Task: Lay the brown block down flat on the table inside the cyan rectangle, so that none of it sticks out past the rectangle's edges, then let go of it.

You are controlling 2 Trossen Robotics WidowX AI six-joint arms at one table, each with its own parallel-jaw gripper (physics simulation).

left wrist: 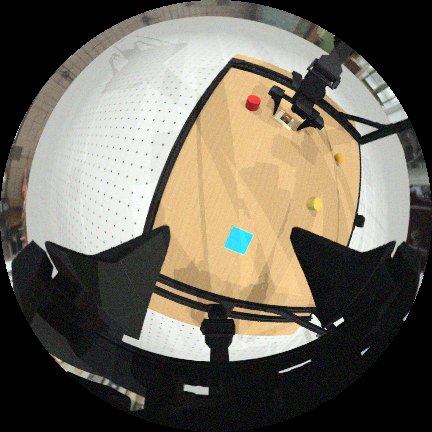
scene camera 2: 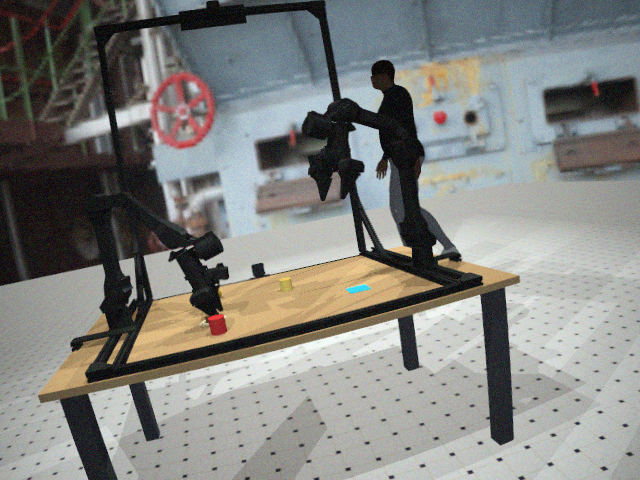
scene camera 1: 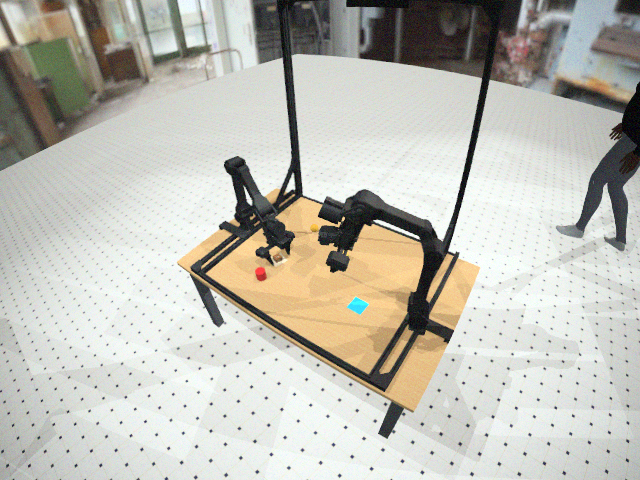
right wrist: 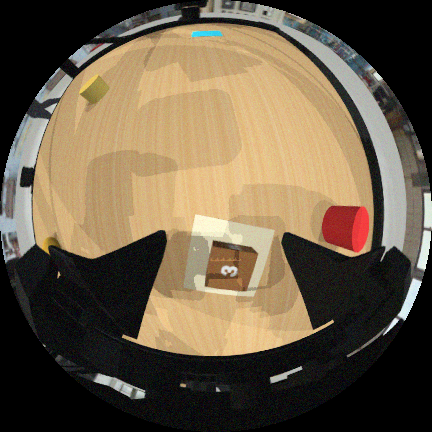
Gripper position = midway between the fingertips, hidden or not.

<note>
My left gripper (scene camera 2: 332, 200) is open and holds nothing. My right gripper (scene camera 2: 220, 315) is open and holds nothing. Also in view: a red cylinder (right wrist: 346, 226). I also see a pale square pad (right wrist: 205, 229).
My left gripper also shows in the left wrist view (left wrist: 233, 232) and in scene camera 1 (scene camera 1: 335, 261). My right gripper is seen too in the left wrist view (left wrist: 285, 121) and in the right wrist view (right wrist: 226, 237).
</note>
